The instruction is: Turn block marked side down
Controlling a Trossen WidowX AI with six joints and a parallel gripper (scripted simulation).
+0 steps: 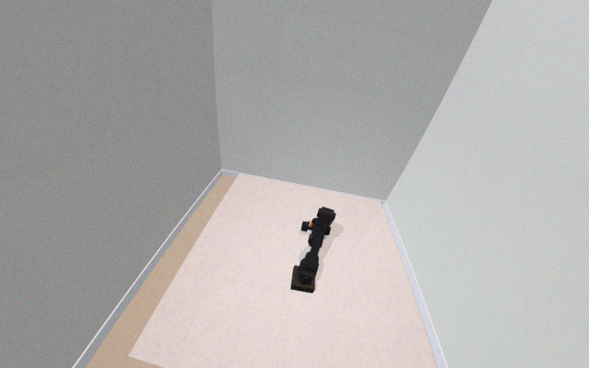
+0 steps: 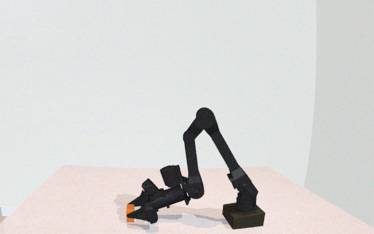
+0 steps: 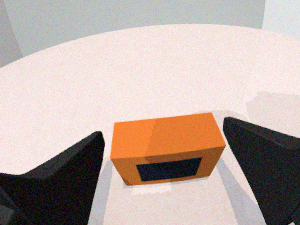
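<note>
My gripper tip is 2 cm past the orange block and 1 cm above it.
</note>
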